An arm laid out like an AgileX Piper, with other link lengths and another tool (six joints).
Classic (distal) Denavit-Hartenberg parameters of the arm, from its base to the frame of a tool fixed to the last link. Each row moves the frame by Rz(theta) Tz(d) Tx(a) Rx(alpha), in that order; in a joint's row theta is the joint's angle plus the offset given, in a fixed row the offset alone. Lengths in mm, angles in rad.
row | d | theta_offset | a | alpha
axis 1 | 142.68 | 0 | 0 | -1.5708
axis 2 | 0 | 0.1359 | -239.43 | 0
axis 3 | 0 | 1.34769 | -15.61 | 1.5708
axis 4 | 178.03 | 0 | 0 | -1.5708
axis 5 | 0 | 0 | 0 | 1.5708
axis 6 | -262.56 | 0.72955 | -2.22 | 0.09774
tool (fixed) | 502.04 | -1.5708 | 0 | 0
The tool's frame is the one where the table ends.
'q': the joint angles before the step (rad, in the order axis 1, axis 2, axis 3, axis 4, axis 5, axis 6). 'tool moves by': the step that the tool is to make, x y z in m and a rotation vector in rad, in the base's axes. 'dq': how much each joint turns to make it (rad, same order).
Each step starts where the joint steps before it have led.
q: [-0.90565, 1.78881, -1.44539, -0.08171, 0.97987, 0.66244]
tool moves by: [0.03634, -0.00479, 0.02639, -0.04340, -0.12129, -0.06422]
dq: [0.04709, -0.00122, -0.12762, 0.02397, 0.02473, 0.11353]
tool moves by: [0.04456, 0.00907, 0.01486, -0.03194, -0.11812, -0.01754]
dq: [0.09565, 0.00003, -0.04866, 0.00181, -0.04999, 0.13114]
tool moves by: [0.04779, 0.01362, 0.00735, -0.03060, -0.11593, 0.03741]
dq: [0.10031, 0.01258, -0.00711, 0.00665, -0.11004, 0.08189]
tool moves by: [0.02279, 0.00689, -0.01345, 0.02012, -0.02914, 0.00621]
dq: [0.04141, 0.05365, 0.00010, 0.00483, -0.06350, 0.04718]
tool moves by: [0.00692, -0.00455, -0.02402, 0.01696, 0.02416, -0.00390]
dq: [0.00270, 0.07409, 0.00007, -0.00825, -0.04427, 0.01264]
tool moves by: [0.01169, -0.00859, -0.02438, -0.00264, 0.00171, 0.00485]
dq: [-0.00002, 0.08189, -0.00004, -0.00499, -0.08208, 0.00094]
